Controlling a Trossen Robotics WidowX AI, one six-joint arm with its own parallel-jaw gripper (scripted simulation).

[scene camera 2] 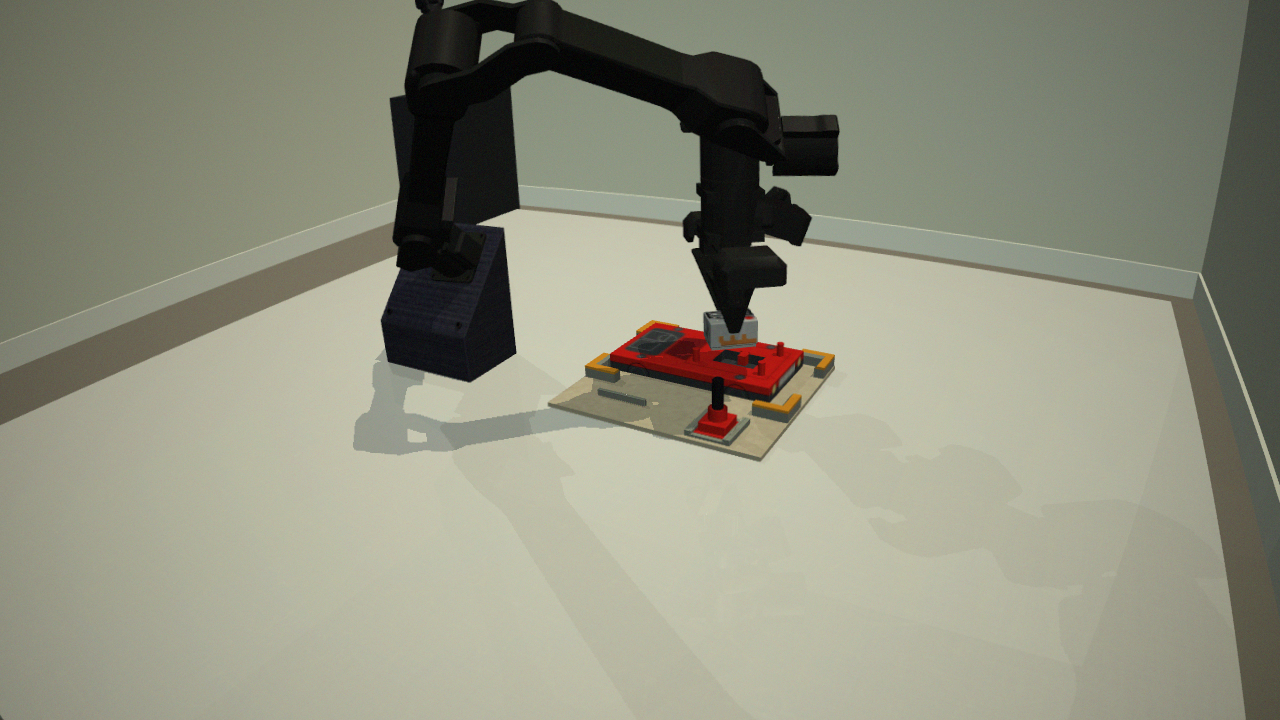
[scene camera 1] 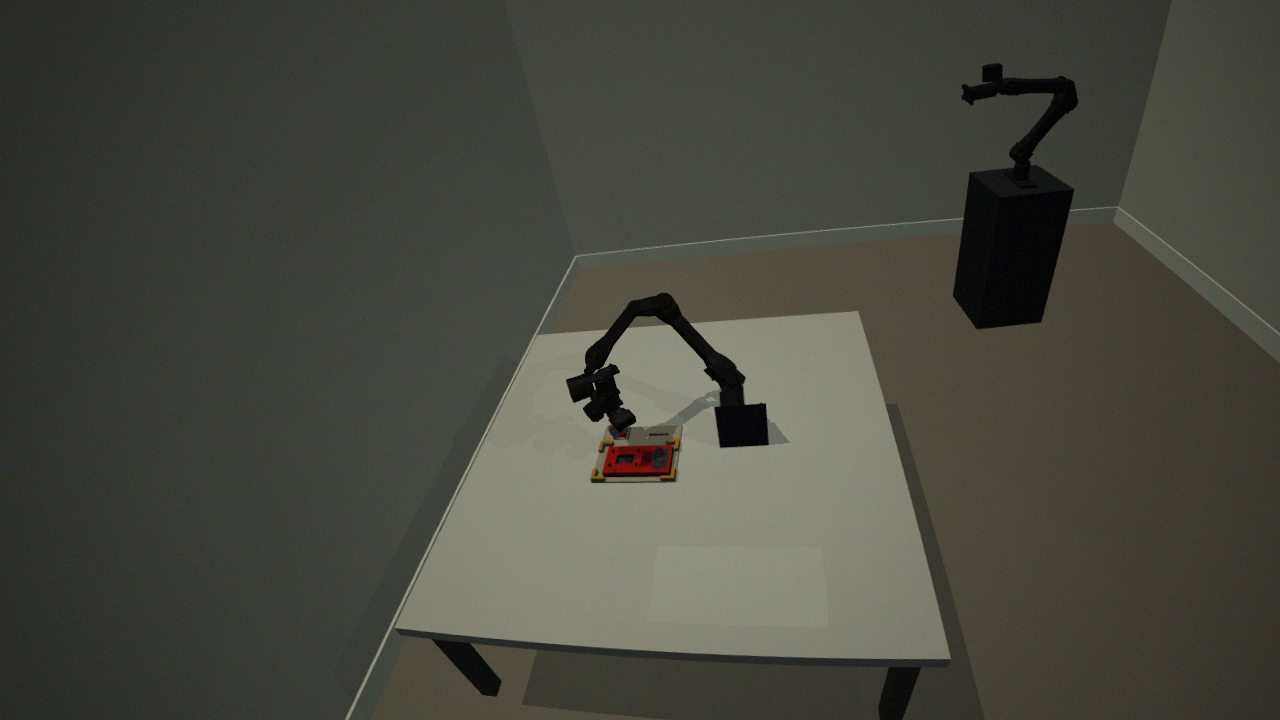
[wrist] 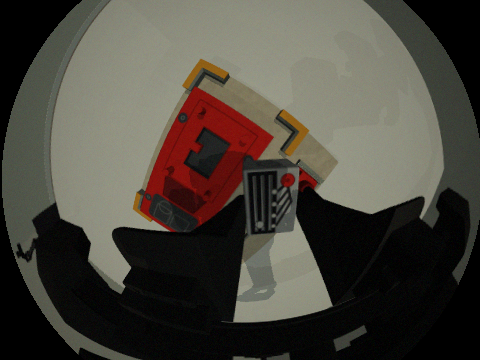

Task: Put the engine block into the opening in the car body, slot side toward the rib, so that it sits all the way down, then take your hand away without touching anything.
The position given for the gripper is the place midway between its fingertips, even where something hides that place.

Labels:
The gripper shows in scene camera 2 point(729, 325), in scene camera 1 point(618, 427) and in the wrist view point(269, 198). A car body shows in scene camera 2, in scene camera 1 point(630, 461) and in the wrist view. The same spot on the car body: point(wrist: 200, 165) is point(scene camera 2: 718, 361).

